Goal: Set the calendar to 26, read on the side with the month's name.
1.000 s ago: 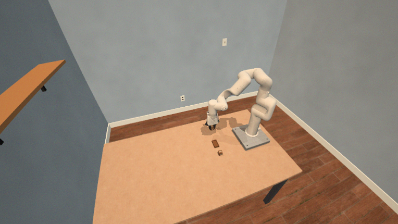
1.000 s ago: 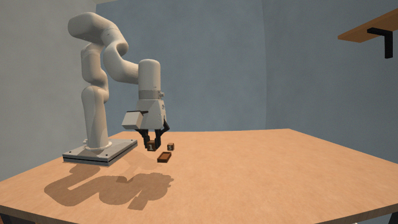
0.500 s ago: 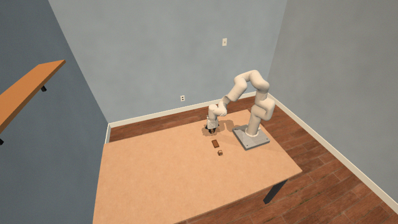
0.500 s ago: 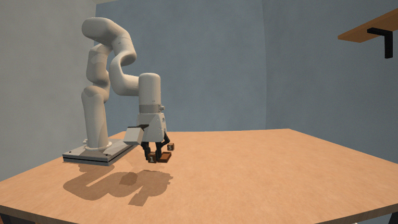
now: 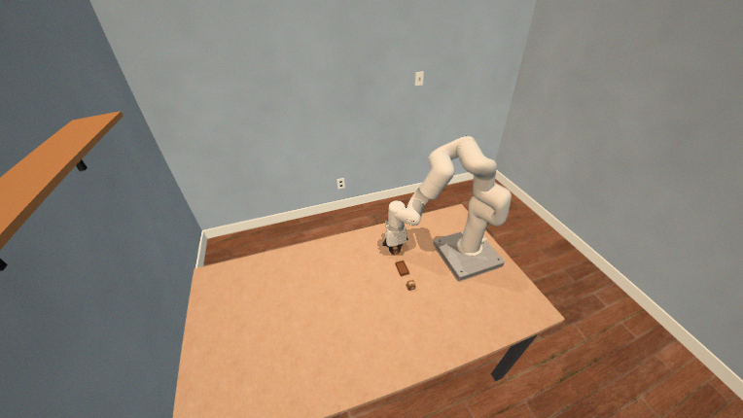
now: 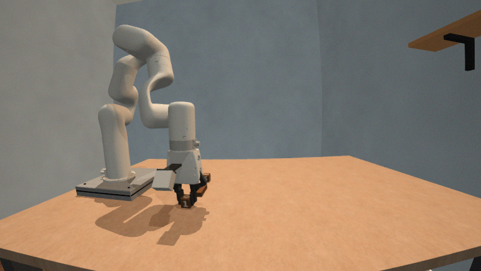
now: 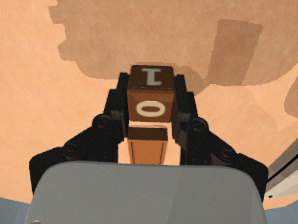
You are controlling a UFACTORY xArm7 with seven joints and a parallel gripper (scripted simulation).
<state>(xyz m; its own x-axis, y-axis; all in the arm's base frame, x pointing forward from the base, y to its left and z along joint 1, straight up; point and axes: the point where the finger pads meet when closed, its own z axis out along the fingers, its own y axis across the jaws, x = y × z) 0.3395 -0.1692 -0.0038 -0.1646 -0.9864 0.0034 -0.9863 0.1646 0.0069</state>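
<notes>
My gripper is now 10 mm above the brown cube. From my hand the other things lie so: brown tray (20 mm ahead, 110 mm to the left, 30 mm below).
</notes>
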